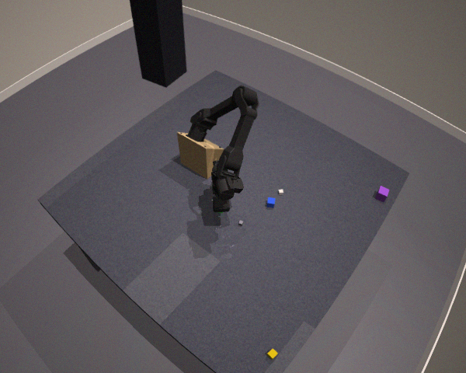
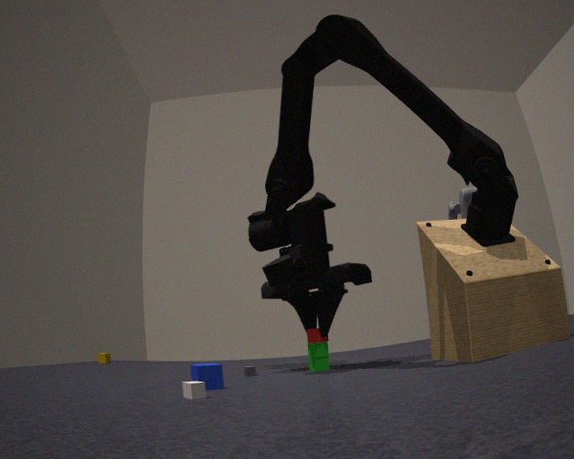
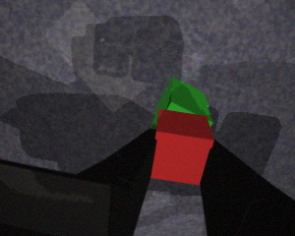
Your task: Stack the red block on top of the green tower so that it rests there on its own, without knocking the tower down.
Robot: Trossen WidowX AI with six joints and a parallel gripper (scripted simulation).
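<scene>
My gripper tip is now right at the red block. From my gripper tip the other things lie so: small grey block 110 mm ahead, 10 mm to the right, 50 mm below; then white block 170 mm ahead, 220 mm to the left, 40 mm below; then blue block 160 mm ahead, 140 mm to the left, 40 mm below.
</scene>
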